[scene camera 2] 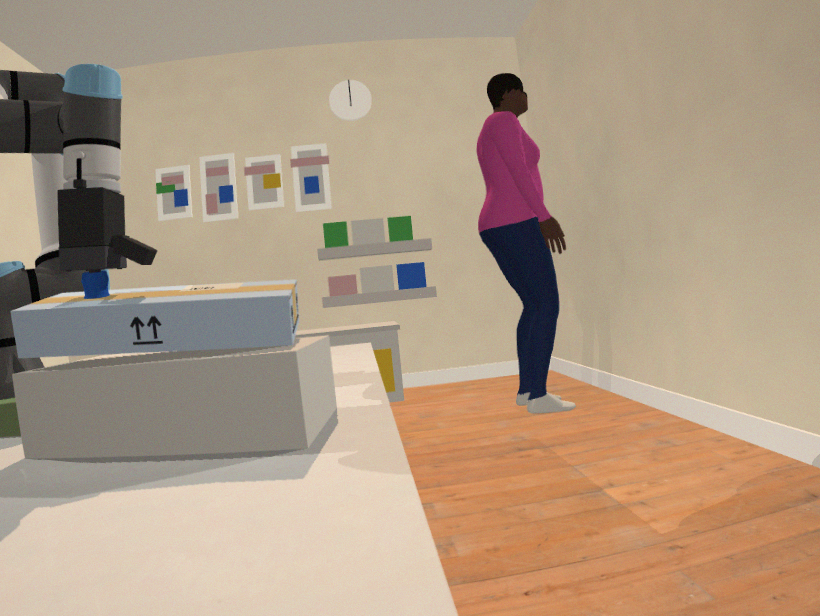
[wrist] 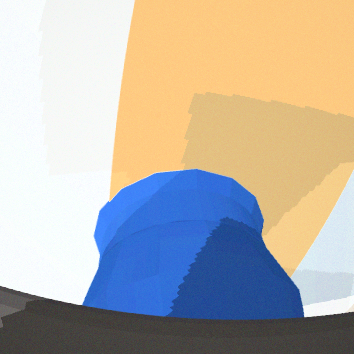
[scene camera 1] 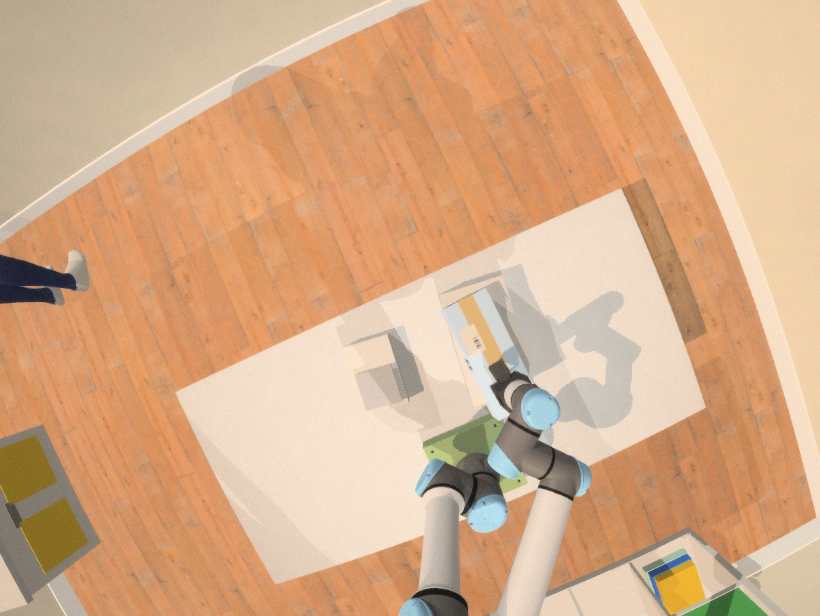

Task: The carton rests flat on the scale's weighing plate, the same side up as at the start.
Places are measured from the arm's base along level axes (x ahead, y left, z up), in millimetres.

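Where they show: hand, its tool point: [wrist: 177, 210]; arm's base, origin of its link: [scene camera 2: 8, 395] [scene camera 1: 476, 473].
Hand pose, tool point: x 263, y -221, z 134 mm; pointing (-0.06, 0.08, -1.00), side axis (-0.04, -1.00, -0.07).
Each offset is from my tool point to the centre of the thing. Level surfaces: height alone.
The carton @(dy -14, dx +93, dz -24 mm) [scene camera 1: 480, 324] [scene camera 2: 212, 324] [wrist: 225, 50] is long, flat and light blue, with orange tape and a label on top. Its side arrows point up in scene camera 2. My gripper [scene camera 2: 96, 285] [wrist: 180, 245], a blue suction cup, is on the taped top near one end and holds the carton. The carton is nearly level over a grey box @(dy -33, dx +112, dz -126 mm) [scene camera 2: 165, 404]. A thin dark gap shows under part of it; whether it touches the rim I cannot tell. A pale block with a grey face @(dy +326, dx +200, dz -141 mm) [scene camera 1: 381, 387] stands left of the carton in scene camera 1; whether it is the scale I cannot tell.
The box and the pale block stand on a white table @(dz -178 mm) [scene camera 1: 278, 450] [scene camera 2: 232, 543]. A green base plate [scene camera 1: 440, 442] lies near the arm. A person [scene camera 1: 33, 273] [scene camera 2: 510, 172] stands away from the table. Wall shelves [scene camera 2: 374, 249] and a cabinet [scene camera 2: 396, 371] are behind.
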